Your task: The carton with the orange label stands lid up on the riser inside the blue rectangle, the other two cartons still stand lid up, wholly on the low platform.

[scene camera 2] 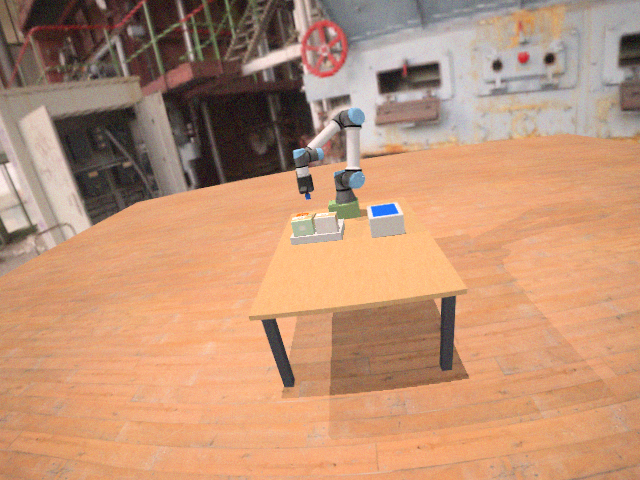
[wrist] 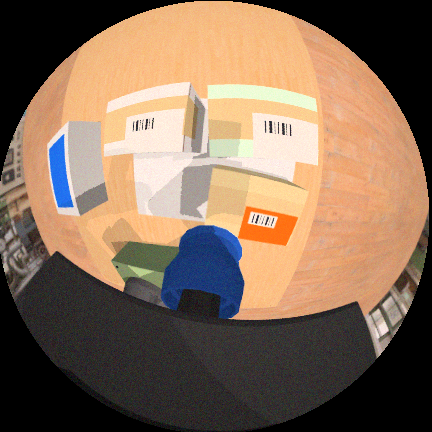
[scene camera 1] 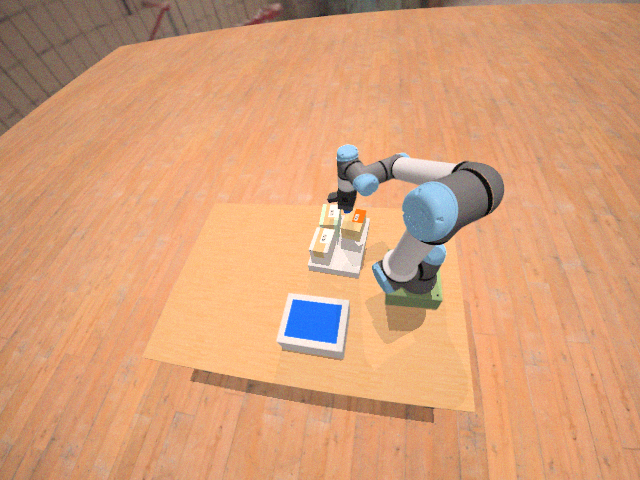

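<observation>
The carton with the orange label (scene camera 1: 353, 228) (scene camera 2: 301, 213) (wrist: 227, 192) stands lid up on the low white platform (scene camera 1: 334, 269) (scene camera 2: 317, 239) (wrist: 150, 172), on the side nearer the arm's base. A pale green carton (scene camera 1: 324, 214) (scene camera 2: 302, 226) (wrist: 230, 112) and a white carton (scene camera 1: 318, 252) (scene camera 2: 326, 223) (wrist: 170, 140) stand lid up on it too, side by side. The white riser (scene camera 1: 310, 349) (scene camera 2: 387, 226) (wrist: 86, 155) bears the blue rectangle (scene camera 1: 313, 321) (scene camera 2: 385, 209) (wrist: 60, 172), with no carton on it. My gripper (scene camera 1: 347, 210) (scene camera 2: 307, 196) (wrist: 210, 237), a blue suction cup, is open and empty, above the cartons and touching none.
The arm's green base block (scene camera 1: 413, 298) (scene camera 2: 343, 208) (wrist: 145, 255) stands on the wooden table (scene camera 1: 227, 289) (scene camera 2: 361, 279), beside the platform and the riser. The arm reaches from there over the platform. The riser stands apart from the platform.
</observation>
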